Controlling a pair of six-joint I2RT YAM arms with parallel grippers.
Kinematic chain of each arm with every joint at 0, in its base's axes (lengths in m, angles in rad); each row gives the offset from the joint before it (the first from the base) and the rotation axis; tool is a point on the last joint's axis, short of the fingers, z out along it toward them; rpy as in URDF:
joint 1: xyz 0 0 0.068 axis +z
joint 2: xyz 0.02 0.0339 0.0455 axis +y
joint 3: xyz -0.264 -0.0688 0 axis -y
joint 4: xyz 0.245 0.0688 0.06 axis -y
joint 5: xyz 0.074 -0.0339 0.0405 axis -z
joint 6: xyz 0.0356 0 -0.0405 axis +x
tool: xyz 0 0 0 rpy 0 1.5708 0
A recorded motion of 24 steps. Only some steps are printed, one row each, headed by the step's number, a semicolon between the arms.
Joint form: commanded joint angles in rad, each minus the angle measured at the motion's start. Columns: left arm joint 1, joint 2, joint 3, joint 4, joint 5, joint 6; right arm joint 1, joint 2, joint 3, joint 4, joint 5, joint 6.
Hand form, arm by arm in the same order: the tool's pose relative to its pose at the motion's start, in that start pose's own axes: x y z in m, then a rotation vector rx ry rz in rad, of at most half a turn. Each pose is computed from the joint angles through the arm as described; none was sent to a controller.
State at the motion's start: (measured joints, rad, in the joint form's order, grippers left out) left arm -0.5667 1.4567 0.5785 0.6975 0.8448 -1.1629; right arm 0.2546 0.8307 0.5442 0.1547 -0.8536 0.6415
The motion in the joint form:
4: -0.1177 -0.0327 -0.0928 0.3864 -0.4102 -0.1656; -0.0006 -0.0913 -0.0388 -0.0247 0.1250 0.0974
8: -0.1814 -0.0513 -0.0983 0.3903 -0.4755 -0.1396; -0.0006 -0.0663 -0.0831 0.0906 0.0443 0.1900
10: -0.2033 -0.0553 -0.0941 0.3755 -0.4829 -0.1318; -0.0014 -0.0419 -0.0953 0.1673 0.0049 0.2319
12: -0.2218 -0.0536 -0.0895 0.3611 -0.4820 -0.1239; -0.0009 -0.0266 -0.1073 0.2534 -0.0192 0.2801
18: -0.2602 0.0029 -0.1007 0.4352 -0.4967 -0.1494; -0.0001 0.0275 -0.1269 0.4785 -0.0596 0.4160
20: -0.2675 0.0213 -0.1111 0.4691 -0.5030 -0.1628; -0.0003 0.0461 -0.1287 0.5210 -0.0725 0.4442
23: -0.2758 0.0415 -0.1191 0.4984 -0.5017 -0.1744; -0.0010 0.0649 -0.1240 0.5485 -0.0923 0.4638
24: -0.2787 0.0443 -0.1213 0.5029 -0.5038 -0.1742; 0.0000 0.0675 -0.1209 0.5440 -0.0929 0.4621
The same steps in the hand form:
4: 0.0169 -0.0262 0.0052 0.1550 -0.3560 0.0333; 0.0071 0.0042 -0.0110 0.0844 -0.0951 0.0775
8: 0.0290 -0.0344 0.0125 0.1690 -0.3648 0.0594; 0.0124 -0.0013 -0.0072 -0.0002 -0.0671 0.1354
10: 0.0330 -0.0367 0.0162 0.1671 -0.3501 0.0626; 0.0116 -0.0028 -0.0046 -0.0471 -0.0590 0.1462
12: 0.0366 -0.0376 0.0200 0.1621 -0.3292 0.0648; 0.0099 -0.0020 -0.0034 -0.0921 -0.0669 0.1486
18: 0.0453 -0.0306 0.0297 0.1798 -0.3062 0.0405; 0.0036 -0.0001 0.0000 -0.1931 -0.0914 0.1639
20: 0.0480 -0.0271 0.0310 0.1869 -0.3053 0.0287; 0.0025 -0.0009 0.0014 -0.2118 -0.0871 0.1732
23: 0.0510 -0.0235 0.0330 0.1923 -0.2953 0.0177; 0.0008 -0.0013 0.0030 -0.2290 -0.0743 0.1798
24: 0.0520 -0.0229 0.0334 0.1922 -0.2944 0.0174; 0.0004 -0.0014 0.0035 -0.2280 -0.0716 0.1812

